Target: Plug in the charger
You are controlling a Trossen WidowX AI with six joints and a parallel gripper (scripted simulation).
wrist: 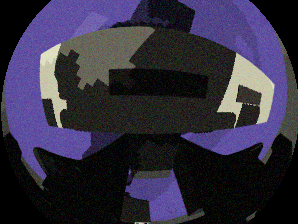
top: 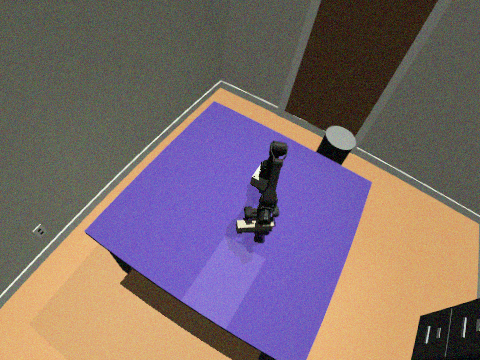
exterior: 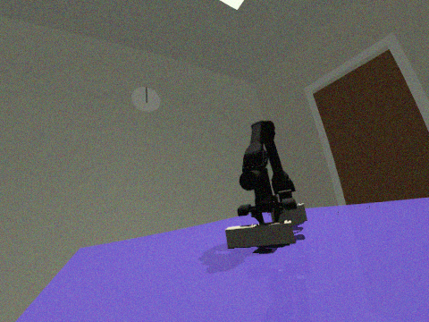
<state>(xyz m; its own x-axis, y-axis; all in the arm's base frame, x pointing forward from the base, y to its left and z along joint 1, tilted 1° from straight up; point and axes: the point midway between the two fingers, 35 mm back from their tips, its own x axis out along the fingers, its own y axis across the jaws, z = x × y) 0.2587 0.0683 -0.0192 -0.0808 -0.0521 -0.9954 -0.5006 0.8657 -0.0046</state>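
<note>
Right now my gripper tip is 2 cm short of the charger, 1 cm to the right of it and 1 cm below it.
</note>
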